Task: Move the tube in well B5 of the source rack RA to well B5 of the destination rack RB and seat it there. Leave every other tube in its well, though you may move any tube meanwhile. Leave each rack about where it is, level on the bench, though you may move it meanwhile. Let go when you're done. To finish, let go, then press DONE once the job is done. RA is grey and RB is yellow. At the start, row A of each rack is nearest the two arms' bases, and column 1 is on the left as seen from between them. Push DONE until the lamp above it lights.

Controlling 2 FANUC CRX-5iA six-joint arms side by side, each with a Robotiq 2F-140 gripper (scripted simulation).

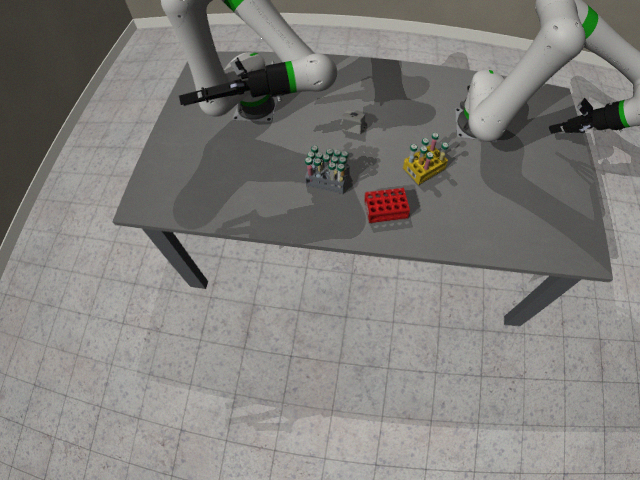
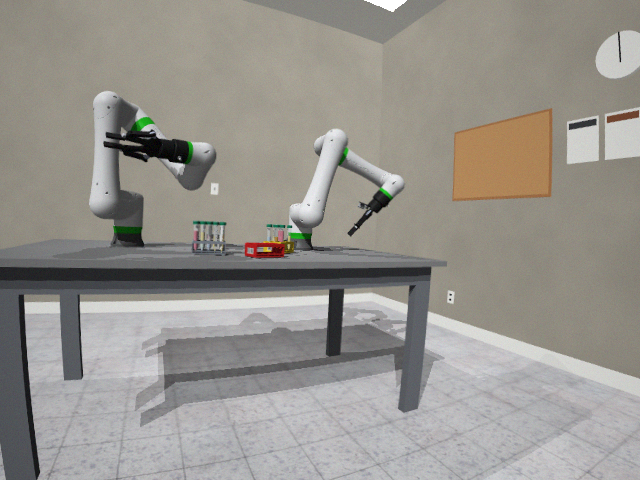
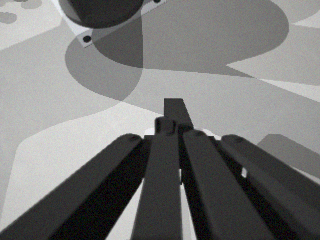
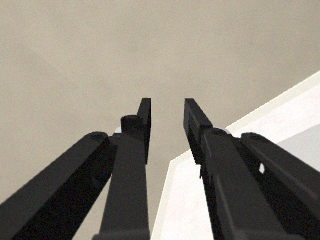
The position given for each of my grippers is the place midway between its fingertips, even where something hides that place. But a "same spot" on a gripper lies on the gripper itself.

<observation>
my right gripper: image 1 181,100; image 2; image 4; not seen in image 3 (out of frame)
same spot on my right gripper: (image 2: 133,136) = (image 4: 102,189)
</observation>
